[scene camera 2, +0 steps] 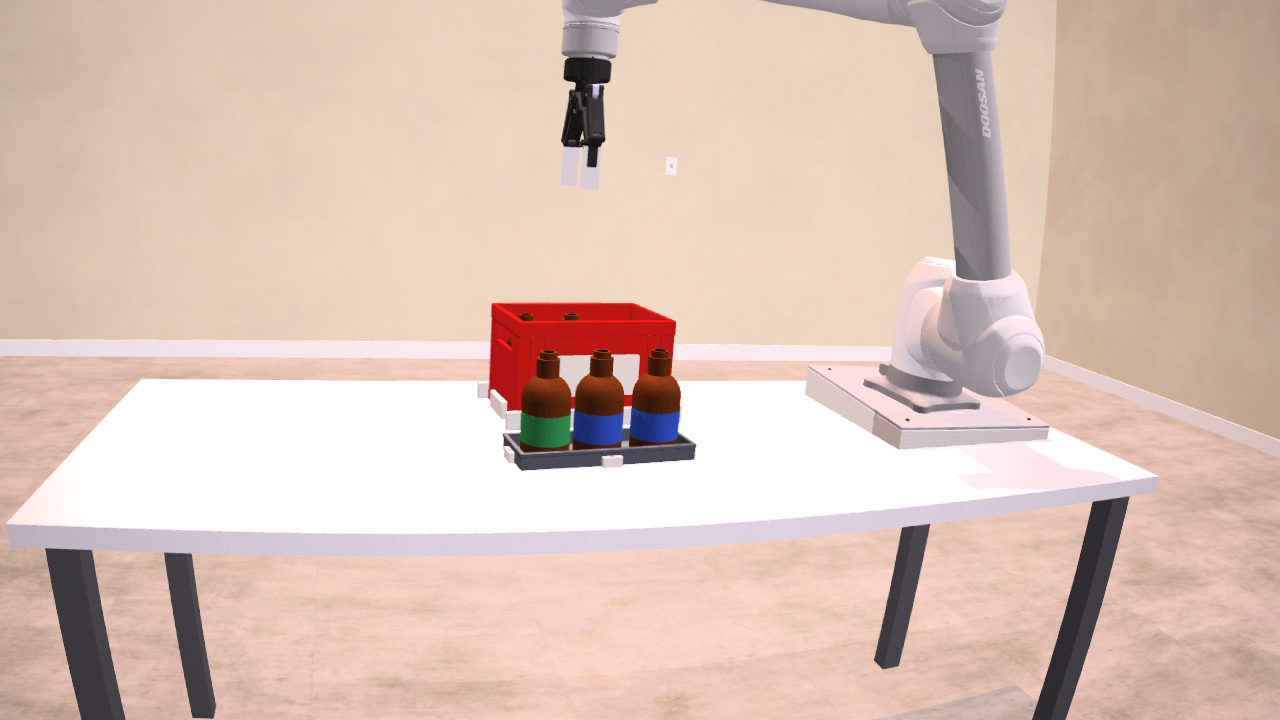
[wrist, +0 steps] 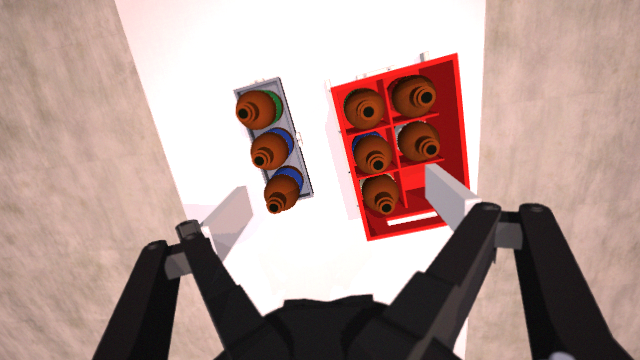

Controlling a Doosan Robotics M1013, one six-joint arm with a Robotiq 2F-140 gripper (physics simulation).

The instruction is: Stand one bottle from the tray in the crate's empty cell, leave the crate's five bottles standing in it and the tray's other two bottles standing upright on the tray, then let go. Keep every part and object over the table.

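Places are measured from the arm's base along level axes (x right, y ahead, z up), in millimetres.
Pixels of known places: gripper, fingertip midpoint: [scene camera 2: 578,187] [wrist: 334,191]; arm's base at its link origin: [scene camera 2: 921,396].
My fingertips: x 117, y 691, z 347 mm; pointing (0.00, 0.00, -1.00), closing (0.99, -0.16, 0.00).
For each thing: its top centre in the pictures, then the offset to it from my fingertips. "spot": a spot on its surface instead. Level surfaces: height alone.
- green-labelled bottle at its top centre: [scene camera 2: 548,351] [wrist: 243,113] dx -134, dy +84, dz -234 mm
- grey tray at its top centre: [scene camera 2: 599,438] [wrist: 275,146] dx -142, dy -1, dz -368 mm
- red crate at its top centre: [wrist: 407,158] [scene camera 2: 581,311] dx +101, dy -63, dz -218 mm
- empty cell at a spot on its surface: [wrist: 415,179] spot: dx +142, dy -173, dz -386 mm
- white table at its surface level: dz -394 mm
My gripper [scene camera 2: 579,181] [wrist: 334,191] is open and empty, high above the crate and tray. A green-labelled bottle [scene camera 2: 546,431] [wrist: 257,109] and two blue-labelled bottles [scene camera 2: 598,429] [scene camera 2: 656,426] [wrist: 270,150] [wrist: 281,192] stand upright in a row on the grey tray [scene camera 2: 554,460] [wrist: 288,111]. The red crate [scene camera 2: 505,376] [wrist: 452,110] stands beside the tray. In the wrist view, five brown bottles [wrist: 364,108] [wrist: 372,153] [wrist: 380,194] [wrist: 413,96] [wrist: 419,141] stand in its cells. The empty cell [wrist: 415,179] is at the lower right, partly hidden by my right finger.
Small white blocks [scene camera 2: 498,403] [scene camera 2: 612,460] sit against the crate and tray. The crate walls rise above its bottles. The white table [scene camera 2: 268,465] carries the robot's base plate [scene camera 2: 948,425] at the right. The floor shows beyond both long table edges in the wrist view.
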